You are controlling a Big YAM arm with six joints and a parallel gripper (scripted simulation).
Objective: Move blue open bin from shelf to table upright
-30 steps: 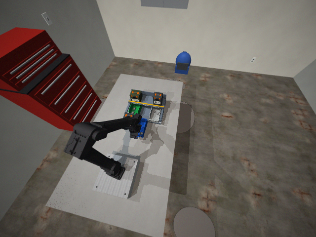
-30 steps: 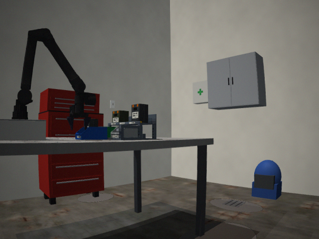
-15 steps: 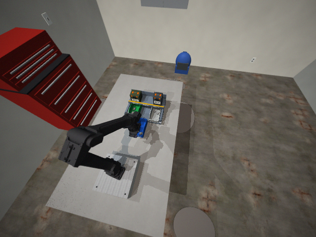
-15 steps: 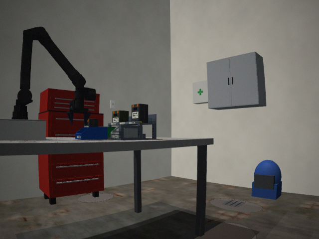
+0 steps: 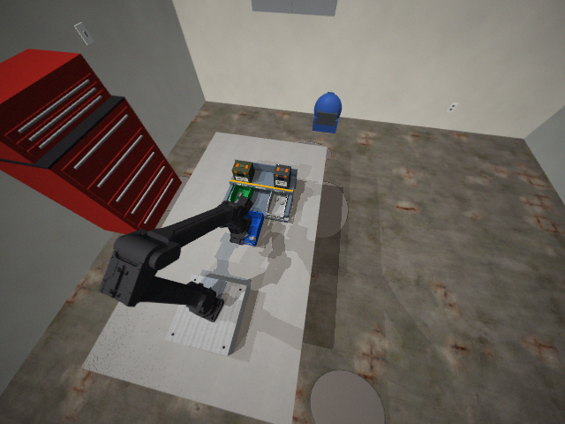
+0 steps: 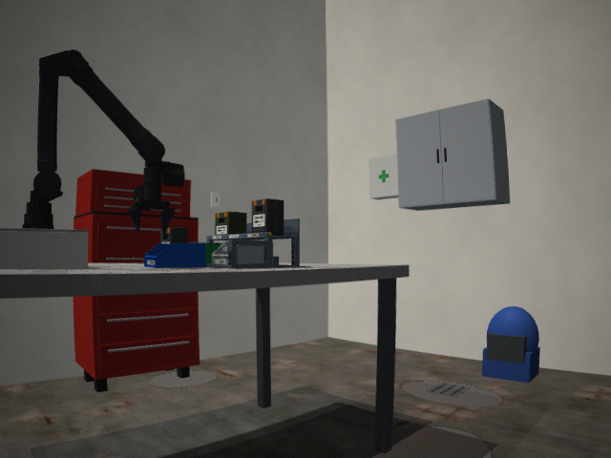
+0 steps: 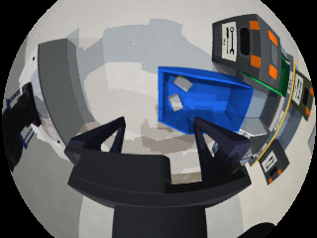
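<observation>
The blue open bin is 8 cm ahead of my hand, 1 cm to the left of it and 7 cm below it. From my hand the other things lie so: green bin 25 cm ahead, 16 cm to the left, 7 cm below; yellow bar 32 cm ahead, 6 cm to the left; grey bin 29 cm ahead, 6 cm to the right, 7 cm below.
</observation>
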